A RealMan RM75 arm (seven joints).
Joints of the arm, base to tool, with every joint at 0 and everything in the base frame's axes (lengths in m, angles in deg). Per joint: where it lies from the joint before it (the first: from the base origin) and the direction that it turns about. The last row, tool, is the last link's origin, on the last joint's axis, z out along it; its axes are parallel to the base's.
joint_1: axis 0 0 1 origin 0 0 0.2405
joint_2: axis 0 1 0 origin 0 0 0
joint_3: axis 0 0 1 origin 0 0 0.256
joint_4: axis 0 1 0 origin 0 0 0
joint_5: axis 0 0 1 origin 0 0 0.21
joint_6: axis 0 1 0 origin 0 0 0
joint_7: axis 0 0 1 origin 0 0 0.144
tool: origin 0 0 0
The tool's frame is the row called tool.
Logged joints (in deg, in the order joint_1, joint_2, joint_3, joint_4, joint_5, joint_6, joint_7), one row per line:
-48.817 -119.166 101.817 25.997 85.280 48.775 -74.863
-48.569 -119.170 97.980 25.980 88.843 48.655 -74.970
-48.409 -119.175 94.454 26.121 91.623 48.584 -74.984
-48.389 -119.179 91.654 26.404 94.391 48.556 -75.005
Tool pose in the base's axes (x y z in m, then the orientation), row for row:
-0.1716 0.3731 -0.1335 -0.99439 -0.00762 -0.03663 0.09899
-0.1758 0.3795 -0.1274 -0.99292 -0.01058 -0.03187 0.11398
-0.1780 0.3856 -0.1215 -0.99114 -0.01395 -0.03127 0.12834
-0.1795 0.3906 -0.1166 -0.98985 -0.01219 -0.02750 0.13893
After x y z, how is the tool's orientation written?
As a quaternion, x y z w.
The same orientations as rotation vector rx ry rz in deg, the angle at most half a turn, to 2 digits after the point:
-168.52 -1.29 -6.21
-166.82 -1.78 -5.35
-165.15 -2.32 -5.21
-163.95 -2.02 -4.55

